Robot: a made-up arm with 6 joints. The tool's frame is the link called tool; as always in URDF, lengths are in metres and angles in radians. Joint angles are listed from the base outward. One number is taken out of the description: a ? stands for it. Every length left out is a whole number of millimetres.
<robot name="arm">
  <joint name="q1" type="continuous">
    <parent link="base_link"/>
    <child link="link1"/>
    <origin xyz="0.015 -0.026 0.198"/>
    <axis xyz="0 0 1"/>
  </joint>
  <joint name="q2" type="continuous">
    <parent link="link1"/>
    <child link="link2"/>
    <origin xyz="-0.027 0.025 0" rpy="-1.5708 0 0"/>
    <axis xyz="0 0 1"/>
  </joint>
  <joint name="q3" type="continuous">
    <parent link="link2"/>
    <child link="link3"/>
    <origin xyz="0.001 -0.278 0" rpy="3.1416 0 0"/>
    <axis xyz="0 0 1"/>
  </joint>
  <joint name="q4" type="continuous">
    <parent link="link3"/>
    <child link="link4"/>
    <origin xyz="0.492 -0.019 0" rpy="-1.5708 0 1.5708"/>
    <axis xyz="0 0 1"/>
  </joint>
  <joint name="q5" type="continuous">
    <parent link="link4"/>
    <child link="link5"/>
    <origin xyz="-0.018 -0.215 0" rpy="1.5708 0 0"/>
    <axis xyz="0 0 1"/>
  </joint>
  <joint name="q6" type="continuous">
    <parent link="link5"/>
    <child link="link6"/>
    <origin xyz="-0.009 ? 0" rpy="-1.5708 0 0"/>
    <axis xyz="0 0 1"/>
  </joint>
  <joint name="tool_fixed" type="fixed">
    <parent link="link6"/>
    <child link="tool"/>
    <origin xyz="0.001 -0.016 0" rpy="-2.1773 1.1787 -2.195"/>
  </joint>
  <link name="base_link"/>
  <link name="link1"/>
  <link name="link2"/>
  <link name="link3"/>
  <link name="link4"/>
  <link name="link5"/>
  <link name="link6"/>
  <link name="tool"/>
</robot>
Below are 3 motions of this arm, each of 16 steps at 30 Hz.
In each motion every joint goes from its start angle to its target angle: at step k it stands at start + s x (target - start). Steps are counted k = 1, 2, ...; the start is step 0. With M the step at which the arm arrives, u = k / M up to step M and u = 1 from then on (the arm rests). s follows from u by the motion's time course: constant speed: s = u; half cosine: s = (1 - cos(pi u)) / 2; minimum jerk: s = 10 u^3 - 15 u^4 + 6 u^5.
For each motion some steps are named. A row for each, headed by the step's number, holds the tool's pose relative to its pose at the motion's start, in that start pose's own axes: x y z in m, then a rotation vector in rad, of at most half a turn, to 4 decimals.
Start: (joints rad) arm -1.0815 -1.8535 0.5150 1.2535 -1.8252 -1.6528
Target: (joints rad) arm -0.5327 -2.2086 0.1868 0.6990 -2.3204 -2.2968
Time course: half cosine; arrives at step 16
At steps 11, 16:
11: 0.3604 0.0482 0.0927 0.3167 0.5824 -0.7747
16: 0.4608 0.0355 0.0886 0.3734 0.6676 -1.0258

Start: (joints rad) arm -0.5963 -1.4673 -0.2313 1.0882 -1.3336 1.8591
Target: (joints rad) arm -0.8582 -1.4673 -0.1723 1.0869 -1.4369 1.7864
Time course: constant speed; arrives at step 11
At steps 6, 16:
6: -0.0463 -0.0157 -0.0173 -0.0065 0.1264 0.1198
16: -0.0867 -0.0328 -0.0261 -0.0083 0.2372 0.2137

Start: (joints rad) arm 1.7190 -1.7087 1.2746 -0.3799 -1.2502 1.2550
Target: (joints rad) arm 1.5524 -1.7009 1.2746 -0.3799 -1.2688 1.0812
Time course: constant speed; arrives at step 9
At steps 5, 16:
5: 0.0082 0.0268 0.0667 -0.0011 0.0090 0.0505
16: 0.0131 0.0524 0.1183 -0.0032 0.0201 0.0896

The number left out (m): -0.03
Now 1 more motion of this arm.
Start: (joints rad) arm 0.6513 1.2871 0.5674 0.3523 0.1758 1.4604
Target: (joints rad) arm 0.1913 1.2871 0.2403 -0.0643 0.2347 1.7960
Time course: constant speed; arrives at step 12
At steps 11, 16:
11: -0.2440 0.2485 -0.1602 0.1376 0.4270 0.3486
16: -0.2719 0.2655 -0.1636 0.1525 0.4662 0.3814

